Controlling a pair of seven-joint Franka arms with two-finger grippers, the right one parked.
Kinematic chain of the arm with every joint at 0, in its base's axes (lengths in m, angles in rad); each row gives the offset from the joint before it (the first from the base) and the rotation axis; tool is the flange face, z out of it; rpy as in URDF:
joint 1: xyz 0 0 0.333 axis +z
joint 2: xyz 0 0 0 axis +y
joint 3: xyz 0 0 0.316 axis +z
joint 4: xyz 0.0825 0 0 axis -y
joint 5: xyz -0.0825 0 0.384 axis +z
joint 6: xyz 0 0 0 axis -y
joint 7: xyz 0.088 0 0 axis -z
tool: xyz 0 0 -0.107 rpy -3.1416 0 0
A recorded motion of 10 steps. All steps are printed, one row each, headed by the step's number.
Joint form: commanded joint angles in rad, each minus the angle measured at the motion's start. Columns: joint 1, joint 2, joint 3, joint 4, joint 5, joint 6, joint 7.
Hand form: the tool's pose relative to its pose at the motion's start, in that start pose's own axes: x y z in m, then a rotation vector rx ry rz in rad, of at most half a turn. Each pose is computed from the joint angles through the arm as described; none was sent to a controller.
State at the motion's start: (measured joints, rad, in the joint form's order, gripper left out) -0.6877 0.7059 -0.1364 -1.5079 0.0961 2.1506 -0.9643
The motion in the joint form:
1: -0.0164 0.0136 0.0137 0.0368 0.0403 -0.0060 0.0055
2: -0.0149 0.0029 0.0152 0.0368 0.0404 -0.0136 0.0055
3: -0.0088 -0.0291 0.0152 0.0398 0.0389 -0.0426 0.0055
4: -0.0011 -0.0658 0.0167 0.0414 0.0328 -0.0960 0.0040
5: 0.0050 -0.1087 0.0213 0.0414 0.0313 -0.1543 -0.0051
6: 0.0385 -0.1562 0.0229 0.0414 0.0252 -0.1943 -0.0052
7: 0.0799 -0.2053 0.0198 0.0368 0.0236 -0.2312 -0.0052
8: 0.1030 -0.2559 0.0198 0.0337 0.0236 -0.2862 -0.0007
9: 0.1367 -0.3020 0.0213 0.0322 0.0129 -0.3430 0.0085
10: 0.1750 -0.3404 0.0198 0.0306 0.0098 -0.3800 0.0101
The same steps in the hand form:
1: 0.0043 0.0065 -0.0059 0.0117 0.0442 0.0298
2: 0.0057 0.0050 -0.0128 0.0110 0.0480 0.0268
3: 0.0085 0.0008 -0.0345 0.0087 0.0544 0.0183
4: 0.0104 -0.0075 -0.0565 0.0223 0.0464 0.0027
5: 0.0117 -0.0178 -0.0814 0.0398 0.0431 -0.0197
6: 0.0259 -0.0386 -0.1111 0.0349 0.0470 -0.0596
7: 0.0399 -0.0632 -0.1397 0.0308 0.0523 -0.1009
8: 0.0433 -0.0828 -0.1678 0.0414 0.0516 -0.1227
9: 0.0503 -0.1081 -0.1929 0.0488 0.0386 -0.1548
10: 0.0590 -0.1330 -0.2141 0.0495 0.0369 -0.1931

